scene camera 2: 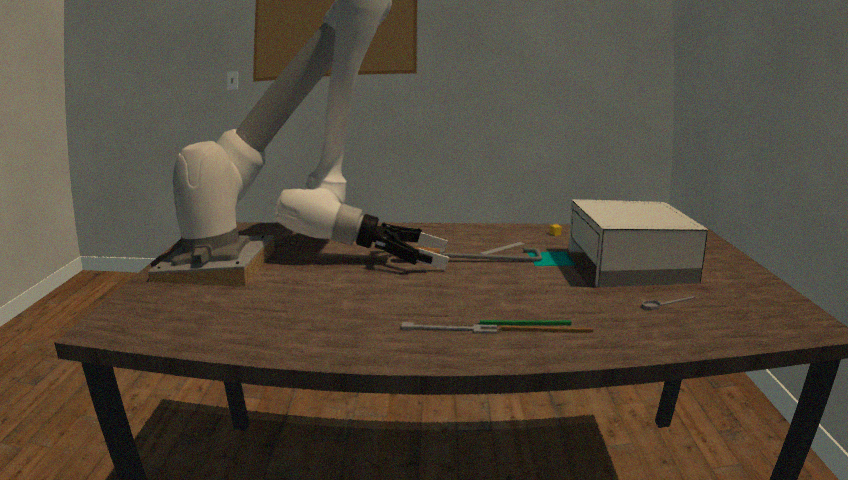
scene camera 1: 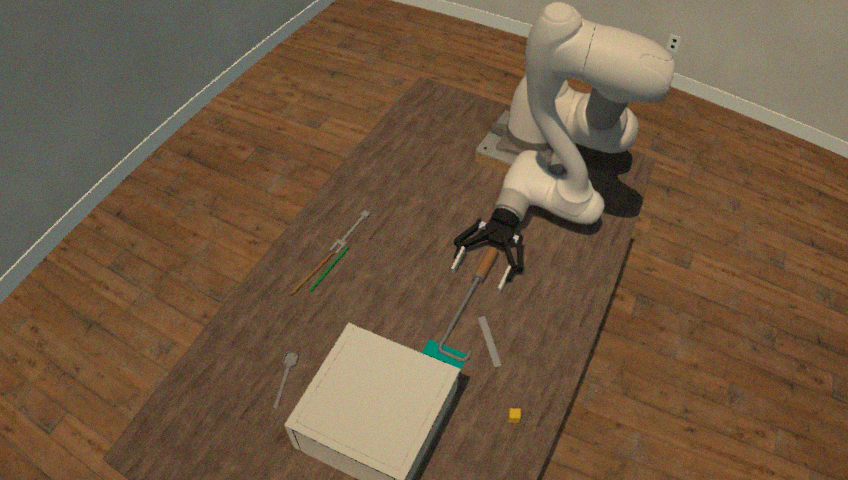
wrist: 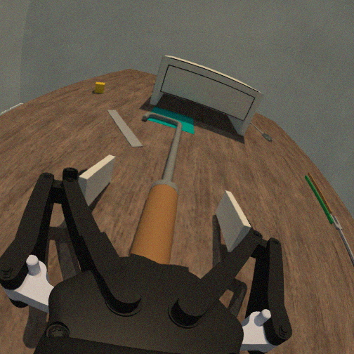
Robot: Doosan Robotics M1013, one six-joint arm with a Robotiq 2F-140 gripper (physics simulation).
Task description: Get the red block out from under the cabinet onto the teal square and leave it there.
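Frame: origin at the arm's base, x ahead, y right, z down, level; metres.
Seen in the pictures: gripper, fingertip midpoint: (scene camera 2: pixel 446 254) (scene camera 1: pixel 475 280); arm's base at its link origin: (scene camera 2: pixel 211 252) (scene camera 1: pixel 528 142).
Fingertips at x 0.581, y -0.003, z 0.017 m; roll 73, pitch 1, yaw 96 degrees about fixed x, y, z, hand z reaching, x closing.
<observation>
Pixels of each thing's middle, then the offset from my fingertips to it. "pt": a spot on its surface instead.
- cream cabinet at the middle of its body: (scene camera 1: pixel 375 410) (scene camera 2: pixel 635 240) dx +0.466, dy +0.089, dz -0.051 m
- teal square at a spot on its surface: (scene camera 2: pixel 554 258) pt dx +0.270, dy +0.007, dz +0.016 m
- hook tool with an orange-brown handle, surface spot: (scene camera 1: pixel 487 263) pt dx -0.055, dy -0.014, dz -0.015 m
- grey shaft at a spot on its surface: (scene camera 2: pixel 493 257) pt dx +0.111, dy +0.016, dz +0.005 m
- yellow block at the middle of its body: (scene camera 1: pixel 514 415) (scene camera 2: pixel 555 230) dx +0.339, dy -0.207, dz +0.004 m
- flat grey strip at the middle of its body: (scene camera 1: pixel 489 341) (scene camera 2: pixel 502 248) dx +0.157, dy -0.089, dz +0.016 m
- spoon-like tool at a spot on its surface: (scene camera 2: pixel 650 305) (scene camera 1: pixel 291 360) pt dx +0.394, dy +0.346, dz +0.015 m
- green stick at the middle of its body: (scene camera 2: pixel 526 322) (scene camera 1: pixel 329 268) dx +0.102, dy +0.382, dz +0.013 m
- fork-like tool at the middle of its body: (scene camera 2: pixel 449 328) (scene camera 1: pixel 350 231) dx -0.042, dy +0.384, dz +0.014 m
The red block does not show in any view. The cream cabinet (scene camera 1: pixel 374 398) (scene camera 2: pixel 651 252) (wrist: pixel 207 92) stands on the table, with a dark gap under its front. The teal square (scene camera 1: pixel 432 349) (scene camera 2: pixel 554 258) (wrist: pixel 188 126) lies at the cabinet's front edge. A hook tool with an orange-brown handle (scene camera 1: pixel 487 263) (wrist: pixel 159 220) and a grey shaft (scene camera 2: pixel 493 257) lies with its bent end over the teal square. My gripper (scene camera 1: pixel 477 279) (scene camera 2: pixel 440 251) (wrist: pixel 167 185) is open and empty, low over the table, its fingers apart on either side of the handle.
A yellow block (scene camera 1: pixel 514 415) (scene camera 2: pixel 555 230) (wrist: pixel 100 88) and a flat grey strip (scene camera 1: pixel 489 342) (scene camera 2: pixel 502 248) (wrist: pixel 124 128) lie to one side. On the other side lie a spoon-like tool (scene camera 1: pixel 290 358) (scene camera 2: pixel 650 305) (wrist: pixel 267 136), a green stick (scene camera 1: pixel 329 269) (scene camera 2: pixel 523 322) and a fork-like tool (scene camera 1: pixel 353 228) (scene camera 2: pixel 440 327).
</observation>
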